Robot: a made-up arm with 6 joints.
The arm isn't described. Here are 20 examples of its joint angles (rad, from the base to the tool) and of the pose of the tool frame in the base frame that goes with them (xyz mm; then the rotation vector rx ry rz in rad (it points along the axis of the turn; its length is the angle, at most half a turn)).
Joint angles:
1: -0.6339 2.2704 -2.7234 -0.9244 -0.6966 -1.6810
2: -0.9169 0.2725 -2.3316 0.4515 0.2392 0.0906
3: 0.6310 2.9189 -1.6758 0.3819 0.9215 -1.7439
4: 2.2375 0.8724 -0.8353 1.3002 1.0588 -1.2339
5: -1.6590 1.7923 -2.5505 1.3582 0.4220 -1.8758
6: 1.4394 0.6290 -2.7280 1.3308 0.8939 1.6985
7: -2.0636 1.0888 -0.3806 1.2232 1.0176 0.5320
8: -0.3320 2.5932 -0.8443 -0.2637 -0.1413 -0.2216
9: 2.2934 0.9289 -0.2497 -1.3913 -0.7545 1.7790
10: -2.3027 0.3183 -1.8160 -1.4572 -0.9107 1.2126
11: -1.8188 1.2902 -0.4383 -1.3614 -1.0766 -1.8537
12: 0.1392 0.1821 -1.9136 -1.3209 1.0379 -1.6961
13: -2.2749 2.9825 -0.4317 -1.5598 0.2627 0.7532
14: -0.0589 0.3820 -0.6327 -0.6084 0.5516 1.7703
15: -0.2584 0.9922 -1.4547 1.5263 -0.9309 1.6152
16: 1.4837 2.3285 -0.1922 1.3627 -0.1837 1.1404
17: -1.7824 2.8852 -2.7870 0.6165 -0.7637 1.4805
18: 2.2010 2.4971 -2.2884 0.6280 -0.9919 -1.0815
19: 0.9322 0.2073 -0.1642 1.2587 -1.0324 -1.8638
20: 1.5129 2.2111 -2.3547 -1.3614 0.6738 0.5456
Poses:
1: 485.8 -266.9 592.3 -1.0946 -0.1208 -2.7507
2: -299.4 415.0 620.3 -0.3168 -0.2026 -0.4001
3: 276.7 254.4 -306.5 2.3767 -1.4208 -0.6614
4: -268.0 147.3 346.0 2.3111 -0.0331 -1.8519
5: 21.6 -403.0 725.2 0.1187 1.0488 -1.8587
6: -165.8 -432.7 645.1 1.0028 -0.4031 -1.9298
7: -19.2 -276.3 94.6 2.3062 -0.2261 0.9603
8: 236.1 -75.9 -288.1 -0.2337 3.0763 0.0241
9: -255.7 145.4 119.4 2.0768 -0.8914 -1.5528
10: 275.5 139.9 659.5 -0.7407 0.9356 -2.3277
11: 43.6 -326.0 114.4 1.8855 -1.3333 1.8765
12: -337.1 -167.1 598.3 -0.0506 1.3515 -2.4419
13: 35.3 98.8 -223.0 -1.6166 -2.0365 -1.2358
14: 224.7 -56.0 362.8 1.2198 1.2314 0.6176
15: 204.7 -171.8 602.3 0.9608 -1.1621 1.9843
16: 26.2 9.4 -186.1 1.2956 2.4417 -0.4623
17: -206.9 -693.0 240.7 0.7525 -0.6292 -0.0317
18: -341.7 586.9 305.8 -0.7663 0.6126 1.1798
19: 196.7 70.3 279.1 -0.2118 1.2755 -0.4350
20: 123.5 629.2 410.4 -1.0763 1.0723 0.1089
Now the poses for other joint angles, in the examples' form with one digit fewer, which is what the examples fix.
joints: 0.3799 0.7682 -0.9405 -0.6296 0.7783 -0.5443
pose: 290 52 380 -1.086 1.729 -0.833
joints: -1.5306 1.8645 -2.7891 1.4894 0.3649 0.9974
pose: 65 -343 770 0.709 0.078 1.019
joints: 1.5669 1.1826 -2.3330 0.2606 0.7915 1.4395
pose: -26 145 766 0.190 -1.582 -2.545
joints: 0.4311 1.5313 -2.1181 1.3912 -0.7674 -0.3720
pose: 360 59 689 0.910 0.504 0.991
